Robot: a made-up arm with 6 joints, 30 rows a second.
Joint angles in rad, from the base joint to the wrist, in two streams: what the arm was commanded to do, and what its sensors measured. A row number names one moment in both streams.
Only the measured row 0 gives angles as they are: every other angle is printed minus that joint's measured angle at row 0.
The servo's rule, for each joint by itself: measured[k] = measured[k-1] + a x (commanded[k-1-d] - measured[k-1]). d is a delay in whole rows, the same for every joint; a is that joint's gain. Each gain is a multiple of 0.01, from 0.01 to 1. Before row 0 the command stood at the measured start. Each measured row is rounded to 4 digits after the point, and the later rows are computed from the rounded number. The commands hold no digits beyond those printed.
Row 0, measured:
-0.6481 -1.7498 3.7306 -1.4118 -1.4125 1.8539
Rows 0 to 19, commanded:
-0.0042 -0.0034 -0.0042 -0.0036 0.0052 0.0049
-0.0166 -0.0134 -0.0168 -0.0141 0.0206 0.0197
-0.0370 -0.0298 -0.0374 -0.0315 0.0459 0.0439
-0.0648 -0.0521 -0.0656 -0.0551 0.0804 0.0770
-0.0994 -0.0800 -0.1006 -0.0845 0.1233 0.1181
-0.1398 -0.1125 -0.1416 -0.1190 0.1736 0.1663
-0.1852 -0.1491 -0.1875 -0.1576 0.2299 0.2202
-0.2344 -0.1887 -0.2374 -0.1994 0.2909 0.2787
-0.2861 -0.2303 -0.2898 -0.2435 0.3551 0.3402
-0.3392 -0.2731 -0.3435 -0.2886 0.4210 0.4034
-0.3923 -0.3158 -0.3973 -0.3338 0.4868 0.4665
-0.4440 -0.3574 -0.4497 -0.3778 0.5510 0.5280
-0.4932 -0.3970 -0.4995 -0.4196 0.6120 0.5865
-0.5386 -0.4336 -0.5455 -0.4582 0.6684 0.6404
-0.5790 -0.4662 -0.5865 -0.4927 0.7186 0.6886
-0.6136 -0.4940 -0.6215 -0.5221 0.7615 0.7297
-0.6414 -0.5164 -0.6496 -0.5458 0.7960 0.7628
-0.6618 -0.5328 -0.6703 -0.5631 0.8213 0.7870
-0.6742 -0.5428 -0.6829 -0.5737 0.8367 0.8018
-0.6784 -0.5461 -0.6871 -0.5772 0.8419 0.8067
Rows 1 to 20, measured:
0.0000 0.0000 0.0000 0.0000 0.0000 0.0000
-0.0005 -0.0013 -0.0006 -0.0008 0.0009 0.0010
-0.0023 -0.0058 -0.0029 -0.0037 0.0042 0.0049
-0.0061 -0.0147 -0.0077 -0.0098 0.0113 0.0131
-0.0126 -0.0285 -0.0158 -0.0198 0.0230 0.0265
-0.0221 -0.0476 -0.0277 -0.0340 0.0401 0.0457
-0.0350 -0.0716 -0.0436 -0.0527 0.0628 0.0710
-0.0515 -0.1003 -0.0637 -0.0758 0.0912 0.1023
-0.0716 -0.1330 -0.0880 -0.1030 0.1251 0.1393
-0.0952 -0.1690 -0.1163 -0.1339 0.1642 0.1815
-0.1220 -0.2075 -0.1481 -0.1679 0.2079 0.2281
-0.1517 -0.2476 -0.1830 -0.2044 0.2553 0.2782
-0.1839 -0.2882 -0.2203 -0.2425 0.3056 0.3307
-0.2179 -0.3285 -0.2594 -0.2815 0.3577 0.3844
-0.2532 -0.3674 -0.2995 -0.3204 0.4105 0.4382
-0.2890 -0.4040 -0.3397 -0.3583 0.4629 0.4908
-0.3247 -0.4373 -0.3792 -0.3943 0.5137 0.5410
-0.3595 -0.4666 -0.4171 -0.4276 0.5617 0.5876
-0.3928 -0.4911 -0.4525 -0.4574 0.6058 0.6295
-0.4238 -0.5102 -0.4848 -0.4830 0.6451 0.6657
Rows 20 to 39, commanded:
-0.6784 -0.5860 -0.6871 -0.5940 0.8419 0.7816
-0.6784 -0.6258 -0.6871 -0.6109 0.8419 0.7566
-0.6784 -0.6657 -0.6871 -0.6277 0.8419 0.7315
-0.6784 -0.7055 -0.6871 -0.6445 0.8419 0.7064
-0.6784 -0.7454 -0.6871 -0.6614 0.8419 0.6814
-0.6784 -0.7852 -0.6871 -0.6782 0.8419 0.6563
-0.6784 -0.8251 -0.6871 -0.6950 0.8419 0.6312
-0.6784 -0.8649 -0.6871 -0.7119 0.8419 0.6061
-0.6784 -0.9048 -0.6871 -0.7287 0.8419 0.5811
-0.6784 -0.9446 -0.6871 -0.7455 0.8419 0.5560
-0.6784 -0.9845 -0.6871 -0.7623 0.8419 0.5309
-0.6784 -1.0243 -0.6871 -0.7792 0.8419 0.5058
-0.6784 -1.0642 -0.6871 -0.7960 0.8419 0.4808
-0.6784 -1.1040 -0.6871 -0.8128 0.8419 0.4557
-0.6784 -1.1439 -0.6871 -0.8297 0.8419 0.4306
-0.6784 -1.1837 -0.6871 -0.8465 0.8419 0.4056
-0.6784 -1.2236 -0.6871 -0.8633 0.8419 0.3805
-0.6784 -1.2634 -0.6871 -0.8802 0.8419 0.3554
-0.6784 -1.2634 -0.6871 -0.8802 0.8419 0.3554
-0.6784 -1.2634 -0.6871 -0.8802 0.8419 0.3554
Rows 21 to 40, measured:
-0.4518 -0.5235 -0.5131 -0.5037 0.6786 0.6953
-0.4767 -0.5466 -0.5375 -0.5236 0.7064 0.7134
-0.4989 -0.5759 -0.5584 -0.5428 0.7294 0.7225
-0.5186 -0.6091 -0.5764 -0.5615 0.7485 0.7244
-0.5362 -0.6448 -0.5919 -0.5798 0.7644 0.7206
-0.5518 -0.6820 -0.6052 -0.5978 0.7776 0.7124
-0.5657 -0.7202 -0.6167 -0.6155 0.7885 0.7006
-0.5781 -0.7590 -0.6266 -0.6330 0.7976 0.6860
-0.5891 -0.7982 -0.6351 -0.6504 0.8051 0.6692
-0.5989 -0.8376 -0.6424 -0.6676 0.8114 0.6507
-0.6076 -0.8772 -0.6487 -0.6847 0.8166 0.6308
-0.6154 -0.9169 -0.6541 -0.7018 0.8209 0.6098
-0.6223 -0.9566 -0.6587 -0.7188 0.8245 0.5880
-0.6285 -0.9964 -0.6627 -0.7358 0.8275 0.5655
-0.6340 -1.0362 -0.6661 -0.7527 0.8299 0.5424
-0.6389 -1.0760 -0.6690 -0.7696 0.8319 0.5189
-0.6432 -1.1158 -0.6715 -0.7865 0.8336 0.4951
-0.6471 -1.1557 -0.6737 -0.8034 0.8350 0.4710
-0.6505 -1.1955 -0.6756 -0.8203 0.8362 0.4467
-0.6536 -1.2206 -0.6772 -0.8335 0.8372 0.4275

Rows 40 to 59, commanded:
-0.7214 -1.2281 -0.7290 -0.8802 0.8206 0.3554
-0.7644 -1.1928 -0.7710 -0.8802 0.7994 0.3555
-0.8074 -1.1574 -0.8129 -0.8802 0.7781 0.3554
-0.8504 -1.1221 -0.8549 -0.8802 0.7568 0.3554
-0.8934 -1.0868 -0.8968 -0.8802 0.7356 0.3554
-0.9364 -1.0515 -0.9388 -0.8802 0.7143 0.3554
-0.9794 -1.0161 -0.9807 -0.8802 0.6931 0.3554
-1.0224 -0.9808 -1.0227 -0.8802 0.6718 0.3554
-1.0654 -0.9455 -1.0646 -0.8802 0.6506 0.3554
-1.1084 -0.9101 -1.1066 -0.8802 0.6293 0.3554
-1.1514 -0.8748 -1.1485 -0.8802 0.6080 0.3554
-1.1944 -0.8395 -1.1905 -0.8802 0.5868 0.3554
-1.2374 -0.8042 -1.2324 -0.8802 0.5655 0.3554
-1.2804 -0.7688 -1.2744 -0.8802 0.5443 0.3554
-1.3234 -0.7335 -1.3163 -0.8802 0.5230 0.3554
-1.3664 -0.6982 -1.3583 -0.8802 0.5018 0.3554
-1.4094 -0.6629 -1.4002 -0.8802 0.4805 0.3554
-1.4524 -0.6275 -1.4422 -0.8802 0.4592 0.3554
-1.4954 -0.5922 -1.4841 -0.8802 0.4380 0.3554
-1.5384 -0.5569 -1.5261 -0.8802 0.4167 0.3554
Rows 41 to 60, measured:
-0.6563 -1.2364 -0.6786 -0.8438 0.8380 0.4124
-0.6635 -1.2333 -0.6857 -0.8518 0.8350 0.4004
-0.6746 -1.2183 -0.6976 -0.8580 0.8289 0.3910
-0.6892 -1.1958 -0.7137 -0.8629 0.8203 0.3835
-0.7069 -1.1685 -0.7335 -0.8667 0.8095 0.3776
-0.7274 -1.1383 -0.7564 -0.8697 0.7969 0.3729
-0.7504 -1.1062 -0.7819 -0.8720 0.7829 0.3692
-0.7756 -1.0729 -0.8097 -0.8738 0.7676 0.3663
-0.8027 -1.0388 -0.8395 -0.8752 0.7513 0.3640
-0.8316 -1.0043 -0.8710 -0.8763 0.7342 0.3622
-0.8620 -0.9694 -0.9040 -0.8772 0.7164 0.3608
-0.8938 -0.9344 -0.9382 -0.8779 0.6980 0.3597
-0.9269 -0.8993 -0.9735 -0.8784 0.6791 0.3588
-0.9611 -0.8641 -1.0097 -0.8788 0.6598 0.3581
-0.9962 -0.8288 -1.0468 -0.8791 0.6402 0.3575
-1.0322 -0.7935 -1.0845 -0.8793 0.6203 0.3571
-1.0690 -0.7582 -1.1228 -0.8795 0.6002 0.3567
-1.1064 -0.7229 -1.1616 -0.8797 0.5799 0.3564
-1.1445 -0.6876 -1.2009 -0.8798 0.5594 0.3562
-1.1831 -0.6523 -1.2405 -0.8799 0.5388 0.3560

